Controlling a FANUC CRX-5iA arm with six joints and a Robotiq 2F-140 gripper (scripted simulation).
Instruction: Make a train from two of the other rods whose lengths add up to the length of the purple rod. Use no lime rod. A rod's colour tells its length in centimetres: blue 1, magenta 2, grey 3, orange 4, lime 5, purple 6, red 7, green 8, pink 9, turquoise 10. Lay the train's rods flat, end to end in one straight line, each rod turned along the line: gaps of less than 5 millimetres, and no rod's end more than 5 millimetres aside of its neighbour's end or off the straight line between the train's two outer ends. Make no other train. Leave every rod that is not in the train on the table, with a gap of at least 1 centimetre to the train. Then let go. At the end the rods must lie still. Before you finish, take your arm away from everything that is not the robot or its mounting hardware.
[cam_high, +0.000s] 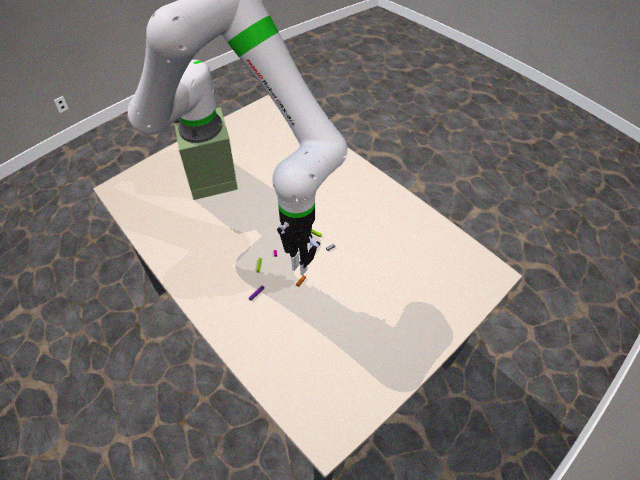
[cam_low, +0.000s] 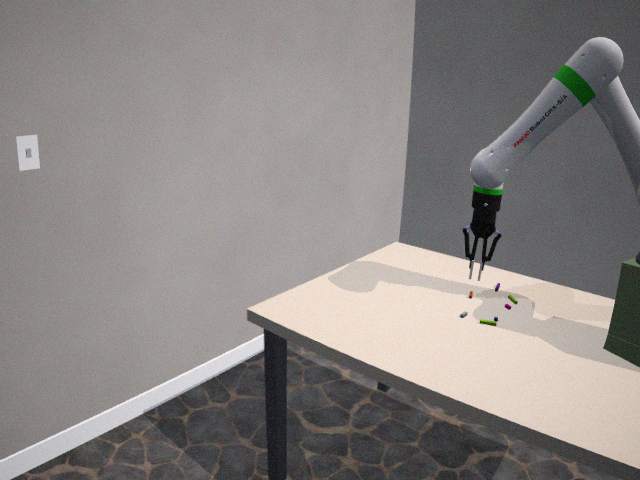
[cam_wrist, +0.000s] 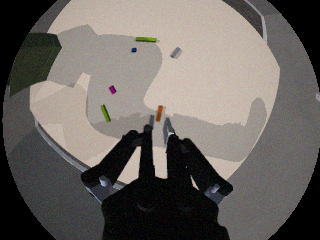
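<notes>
Right now my hand is 90 mm above the orange rod. From my hand the other things lie so: magenta rod 130 mm behind, 90 mm below, 10 mm to the left; then purple rod 130 mm to the right, 90 mm below, 60 mm behind; then grey rod 160 mm to the left, 90 mm below, 30 mm behind.
</notes>
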